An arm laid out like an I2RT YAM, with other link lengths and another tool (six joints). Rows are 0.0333 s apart.
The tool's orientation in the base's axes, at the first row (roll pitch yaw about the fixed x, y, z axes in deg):
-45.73, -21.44, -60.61
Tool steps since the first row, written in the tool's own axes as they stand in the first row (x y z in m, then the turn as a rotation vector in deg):
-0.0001, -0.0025, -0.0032, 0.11, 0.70, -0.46
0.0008, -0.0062, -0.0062, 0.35, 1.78, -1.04
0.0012, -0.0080, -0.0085, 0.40, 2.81, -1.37
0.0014, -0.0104, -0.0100, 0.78, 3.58, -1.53
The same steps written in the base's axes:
-0.0035, -0.0020, -0.0004, 0.34, -0.27, -0.73
-0.0073, -0.0049, 0.0004, 0.95, -0.68, -1.73
-0.0096, -0.0068, 0.0002, 1.57, -0.79, -2.62
-0.0120, -0.0081, 0.0009, 2.23, -1.10, -3.10

